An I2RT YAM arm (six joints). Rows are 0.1 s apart.
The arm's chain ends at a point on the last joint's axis. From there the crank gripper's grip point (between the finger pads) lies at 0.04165 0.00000 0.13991 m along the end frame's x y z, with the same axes.
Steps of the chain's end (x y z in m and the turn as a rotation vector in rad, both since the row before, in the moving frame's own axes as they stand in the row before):
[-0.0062 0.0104 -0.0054 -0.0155 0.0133 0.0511]
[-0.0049 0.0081 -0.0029 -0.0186 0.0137 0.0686]
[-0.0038 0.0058 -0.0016 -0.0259 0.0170 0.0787]
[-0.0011 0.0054 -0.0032 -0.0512 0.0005 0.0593]
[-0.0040 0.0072 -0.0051 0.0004 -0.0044 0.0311]
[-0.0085 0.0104 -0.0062 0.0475 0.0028 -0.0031]
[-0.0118 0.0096 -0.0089 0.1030 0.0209 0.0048]
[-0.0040 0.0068 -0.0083 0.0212 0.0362 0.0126]
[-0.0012 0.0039 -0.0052 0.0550 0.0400 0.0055]
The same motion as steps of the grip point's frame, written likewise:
[-0.0045 0.0147 -0.0060 -0.0155 0.0133 0.0511]
[-0.0032 0.0136 -0.0035 -0.0186 0.0137 0.0686]
[-0.0017 0.0128 -0.0024 -0.0259 0.0170 0.0787]
[-0.0013 0.0150 -0.0035 -0.0512 0.0005 0.0593]
[-0.0046 0.0084 -0.0049 0.0004 -0.0044 0.0311]
[-0.0081 0.0036 -0.0065 0.0475 0.0028 -0.0031]
[-0.0089 -0.0045 -0.0105 0.1030 0.0209 0.0048]
[0.0011 0.0044 -0.0099 0.0212 0.0362 0.0126]
[0.0044 -0.0035 -0.0072 0.0550 0.0400 0.0055]

